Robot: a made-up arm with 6 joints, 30 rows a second.
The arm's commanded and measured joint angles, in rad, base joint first. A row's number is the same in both.
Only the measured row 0 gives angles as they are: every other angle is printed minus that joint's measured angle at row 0.
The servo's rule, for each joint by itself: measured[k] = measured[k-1] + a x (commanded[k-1-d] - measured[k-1]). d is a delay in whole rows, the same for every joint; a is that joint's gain. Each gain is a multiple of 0.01, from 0.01 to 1. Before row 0 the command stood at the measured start. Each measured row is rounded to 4 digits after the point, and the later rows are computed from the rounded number. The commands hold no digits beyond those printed.
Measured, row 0: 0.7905, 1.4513, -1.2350, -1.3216, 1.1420, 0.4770
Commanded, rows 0 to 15: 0.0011, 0.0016, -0.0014, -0.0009, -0.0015, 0.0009; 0.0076, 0.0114, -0.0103, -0.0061, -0.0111, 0.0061; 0.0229, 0.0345, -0.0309, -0.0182, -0.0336, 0.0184; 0.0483, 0.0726, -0.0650, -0.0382, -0.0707, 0.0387; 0.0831, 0.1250, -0.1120, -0.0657, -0.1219, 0.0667; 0.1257, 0.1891, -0.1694, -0.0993, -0.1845, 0.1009; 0.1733, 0.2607, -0.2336, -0.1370, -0.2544, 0.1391; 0.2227, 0.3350, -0.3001, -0.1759, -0.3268, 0.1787; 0.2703, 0.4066, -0.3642, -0.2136, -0.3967, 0.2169; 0.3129, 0.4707, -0.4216, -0.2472, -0.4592, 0.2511; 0.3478, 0.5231, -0.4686, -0.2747, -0.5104, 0.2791; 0.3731, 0.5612, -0.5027, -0.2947, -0.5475, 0.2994; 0.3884, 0.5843, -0.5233, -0.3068, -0.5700, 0.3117; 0.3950, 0.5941, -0.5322, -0.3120, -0.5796, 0.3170; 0.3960, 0.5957, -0.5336, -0.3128, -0.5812, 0.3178; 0.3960, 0.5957, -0.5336, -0.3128, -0.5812, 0.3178
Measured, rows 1 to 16: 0.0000, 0.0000, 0.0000, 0.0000, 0.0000, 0.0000; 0.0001, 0.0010, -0.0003, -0.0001, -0.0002, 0.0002; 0.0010, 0.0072, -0.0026, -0.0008, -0.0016, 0.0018; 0.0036, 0.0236, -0.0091, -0.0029, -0.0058, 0.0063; 0.0090, 0.0530, -0.0220, -0.0071, -0.0142, 0.0150; 0.0179, 0.0962, -0.0427, -0.0141, -0.0282, 0.0290; 0.0308, 0.1519, -0.0718, -0.0243, -0.0485, 0.0484; 0.0479, 0.2172, -0.1090, -0.0378, -0.0753, 0.0729; 0.0689, 0.2879, -0.1530, -0.0544, -0.1080, 0.1015; 0.0931, 0.3591, -0.2016, -0.0735, -0.1455, 0.1327; 0.1195, 0.4261, -0.2522, -0.0943, -0.1863, 0.1647; 0.1469, 0.4843, -0.3020, -0.1159, -0.2284, 0.1956; 0.1740, 0.5304, -0.3482, -0.1374, -0.2699, 0.2236; 0.1997, 0.5627, -0.3885, -0.1577, -0.3089, 0.2474; 0.2231, 0.5815, -0.4216, -0.1762, -0.3441, 0.2662; 0.2438, 0.5900, -0.4474, -0.1926, -0.3749, 0.2801
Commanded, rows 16 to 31: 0.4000, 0.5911, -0.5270, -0.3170, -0.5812, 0.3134; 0.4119, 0.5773, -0.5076, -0.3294, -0.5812, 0.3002; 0.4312, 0.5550, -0.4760, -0.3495, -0.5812, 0.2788; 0.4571, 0.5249, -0.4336, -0.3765, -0.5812, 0.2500; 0.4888, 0.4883, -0.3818, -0.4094, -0.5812, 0.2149; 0.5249, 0.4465, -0.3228, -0.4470, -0.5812, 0.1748; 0.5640, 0.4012, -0.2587, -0.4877, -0.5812, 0.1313; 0.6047, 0.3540, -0.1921, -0.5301, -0.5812, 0.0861; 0.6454, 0.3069, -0.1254, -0.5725, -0.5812, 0.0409; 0.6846, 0.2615, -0.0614, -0.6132, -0.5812, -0.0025; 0.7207, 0.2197, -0.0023, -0.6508, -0.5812, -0.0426; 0.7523, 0.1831, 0.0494, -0.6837, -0.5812, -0.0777; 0.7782, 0.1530, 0.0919, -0.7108, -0.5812, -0.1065; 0.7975, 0.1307, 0.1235, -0.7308, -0.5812, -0.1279; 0.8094, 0.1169, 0.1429, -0.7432, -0.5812, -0.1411; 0.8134, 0.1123, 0.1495, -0.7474, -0.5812, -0.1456
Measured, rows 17 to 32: 0.2621, 0.5934, -0.4672, -0.2070, -0.4017, 0.2903; 0.2786, 0.5920, -0.4810, -0.2202, -0.4250, 0.2965; 0.2946, 0.5832, -0.4871, -0.2333, -0.4453, 0.2975; 0.3110, 0.5663, -0.4845, -0.2472, -0.4630, 0.2925; 0.3285, 0.5415, -0.4728, -0.2627, -0.4784, 0.2810; 0.3477, 0.5096, -0.4519, -0.2803, -0.4918, 0.2632; 0.3690, 0.4717, -0.4222, -0.3003, -0.5034, 0.2393; 0.3924, 0.4294, -0.3846, -0.3228, -0.5135, 0.2101; 0.4179, 0.3842, -0.3403, -0.3477, -0.5223, 0.1766; 0.4452, 0.3378, -0.2909, -0.3747, -0.5300, 0.1400; 0.4739, 0.2920, -0.2381, -0.4033, -0.5367, 0.1015; 0.5035, 0.2486, -0.1839, -0.4330, -0.5425, 0.0626; 0.5334, 0.2093, -0.1302, -0.4631, -0.5475, 0.0247; 0.5628, 0.1755, -0.0791, -0.4928, -0.5519, -0.0107; 0.5910, 0.1486, -0.0325, -0.5214, -0.5557, -0.0423; 0.6172, 0.1296, 0.0078, -0.5480, -0.5590, -0.0690
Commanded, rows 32 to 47: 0.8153, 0.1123, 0.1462, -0.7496, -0.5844, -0.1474; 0.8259, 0.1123, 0.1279, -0.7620, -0.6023, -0.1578; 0.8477, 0.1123, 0.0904, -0.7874, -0.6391, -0.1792; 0.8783, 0.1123, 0.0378, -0.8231, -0.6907, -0.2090; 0.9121, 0.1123, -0.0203, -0.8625, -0.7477, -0.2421; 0.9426, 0.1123, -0.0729, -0.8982, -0.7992, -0.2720; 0.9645, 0.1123, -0.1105, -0.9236, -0.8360, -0.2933; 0.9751, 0.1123, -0.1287, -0.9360, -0.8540, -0.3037; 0.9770, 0.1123, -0.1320, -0.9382, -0.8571, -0.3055; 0.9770, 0.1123, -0.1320, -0.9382, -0.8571, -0.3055; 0.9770, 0.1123, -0.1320, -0.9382, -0.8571, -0.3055; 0.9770, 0.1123, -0.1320, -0.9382, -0.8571, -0.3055; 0.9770, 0.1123, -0.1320, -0.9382, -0.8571, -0.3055; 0.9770, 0.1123, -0.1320, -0.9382, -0.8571, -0.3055; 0.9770, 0.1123, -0.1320, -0.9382, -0.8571, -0.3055; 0.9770, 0.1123, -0.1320, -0.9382, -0.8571, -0.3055
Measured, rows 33 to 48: 0.6407, 0.1192, 0.0404, -0.5719, -0.5619, -0.0897; 0.6617, 0.1151, 0.0647, -0.5932, -0.5648, -0.1053; 0.6814, 0.1134, 0.0792, -0.6135, -0.5697, -0.1195; 0.7014, 0.1127, 0.0818, -0.6344, -0.5787, -0.1356; 0.7226, 0.1125, 0.0717, -0.6570, -0.5933, -0.1554; 0.7453, 0.1124, 0.0505, -0.6817, -0.6134, -0.1788; 0.7690, 0.1123, 0.0221, -0.7077, -0.6376, -0.2040; 0.7925, 0.1123, -0.0084, -0.7336, -0.6634, -0.2281; 0.8144, 0.1123, -0.0361, -0.7579, -0.6882, -0.2485; 0.8339, 0.1123, -0.0582, -0.7795, -0.7102, -0.2639; 0.8511, 0.1123, -0.0752, -0.7985, -0.7293, -0.2751; 0.8662, 0.1123, -0.0883, -0.8153, -0.7459, -0.2833; 0.8795, 0.1123, -0.0984, -0.8300, -0.7604, -0.2893; 0.8912, 0.1123, -0.1061, -0.8430, -0.7730, -0.2937; 0.9015, 0.1123, -0.1121, -0.8544, -0.7839, -0.2969; 0.9106, 0.1123, -0.1167, -0.8645, -0.7934, -0.2992
